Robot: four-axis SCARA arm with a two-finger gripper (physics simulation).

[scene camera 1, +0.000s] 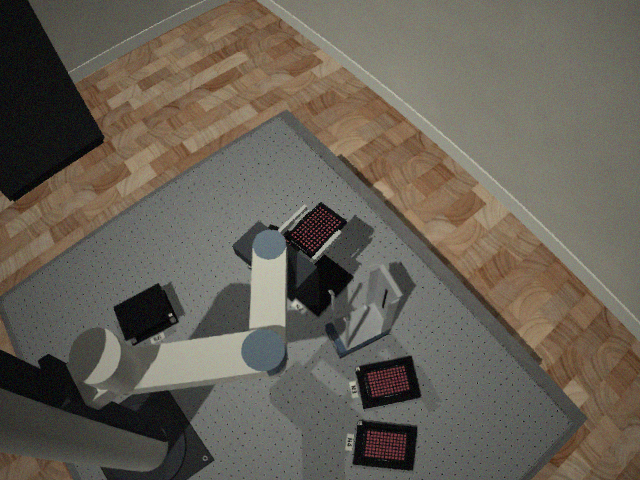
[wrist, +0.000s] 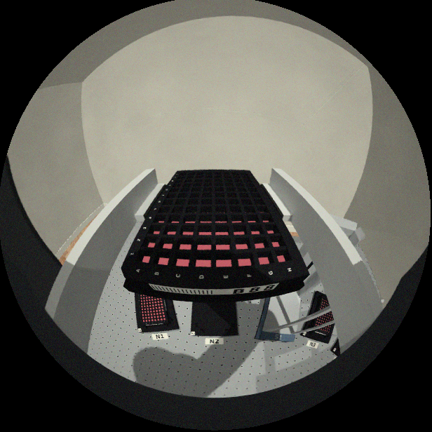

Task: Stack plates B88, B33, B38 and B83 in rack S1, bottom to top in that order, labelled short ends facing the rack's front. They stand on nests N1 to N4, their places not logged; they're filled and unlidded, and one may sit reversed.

same spot on nest N2: (wrist: 213,318) = (scene camera 1: 313,290)
